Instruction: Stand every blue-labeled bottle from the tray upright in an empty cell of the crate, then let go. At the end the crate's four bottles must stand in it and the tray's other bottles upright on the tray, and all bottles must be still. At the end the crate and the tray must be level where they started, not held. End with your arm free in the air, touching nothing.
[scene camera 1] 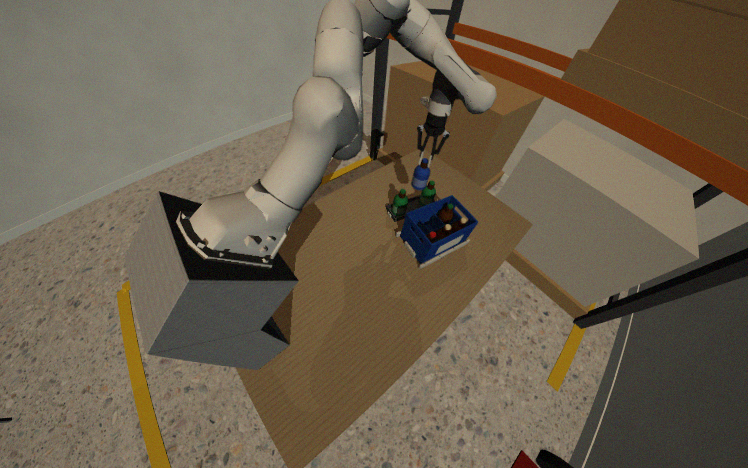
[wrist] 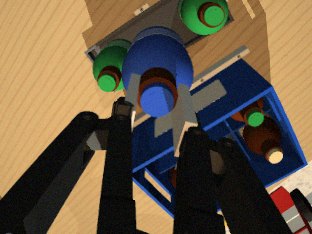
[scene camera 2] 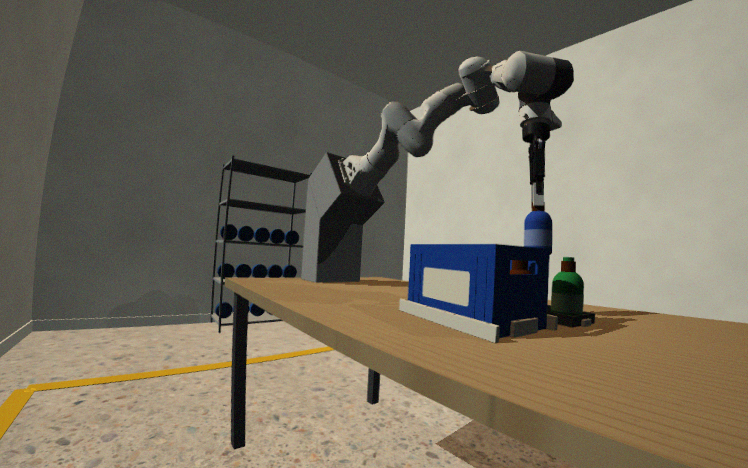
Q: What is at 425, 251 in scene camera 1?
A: A crate.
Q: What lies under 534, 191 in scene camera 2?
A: The gripper.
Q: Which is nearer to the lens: the blue-labeled bottle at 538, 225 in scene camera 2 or the crate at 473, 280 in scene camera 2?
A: The crate.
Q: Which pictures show the crate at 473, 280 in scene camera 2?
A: Scene camera 1, the wrist view and scene camera 2: all of them.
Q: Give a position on a crate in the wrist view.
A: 238, 85
